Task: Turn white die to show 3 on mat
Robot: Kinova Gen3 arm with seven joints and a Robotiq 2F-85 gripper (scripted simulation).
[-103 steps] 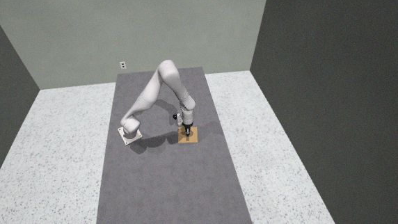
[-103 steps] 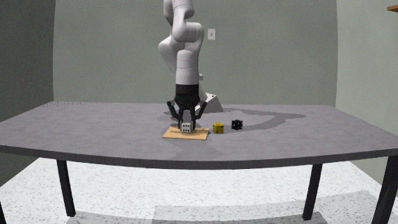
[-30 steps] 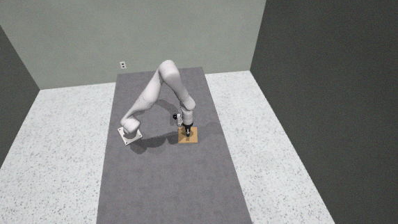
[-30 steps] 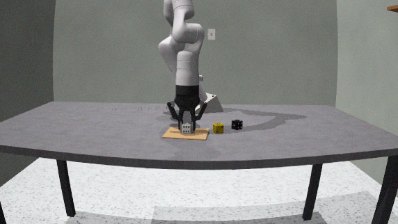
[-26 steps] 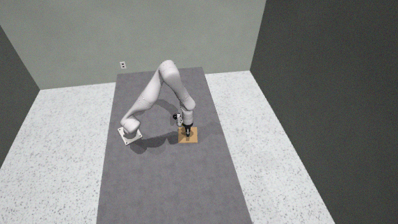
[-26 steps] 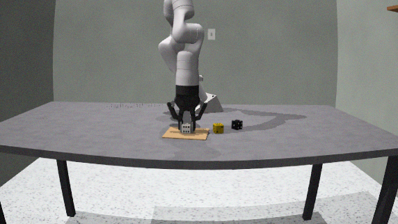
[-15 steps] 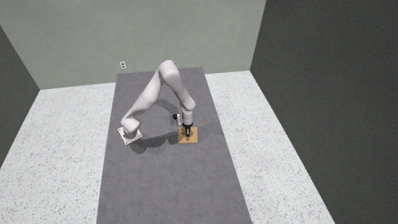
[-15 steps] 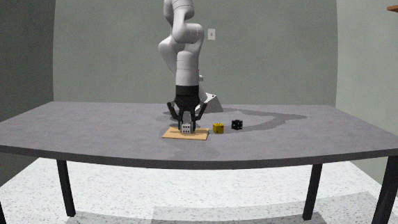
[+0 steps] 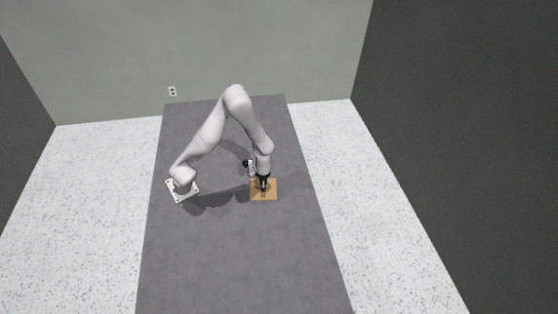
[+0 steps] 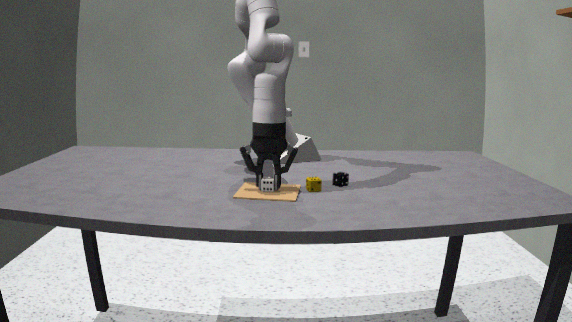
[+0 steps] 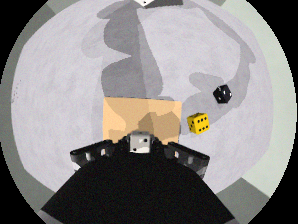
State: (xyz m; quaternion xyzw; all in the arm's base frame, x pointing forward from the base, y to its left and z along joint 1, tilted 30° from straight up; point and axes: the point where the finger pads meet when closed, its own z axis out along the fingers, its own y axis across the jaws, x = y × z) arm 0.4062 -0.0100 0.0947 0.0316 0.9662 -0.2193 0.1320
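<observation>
The white die is 10 mm below my hand. The rest, counted from my hand: tan mat 20 mm below; then yellow die 20 mm behind, 110 mm to the left, 10 mm below; then black die 70 mm behind, 180 mm to the left, 10 mm below.
</observation>
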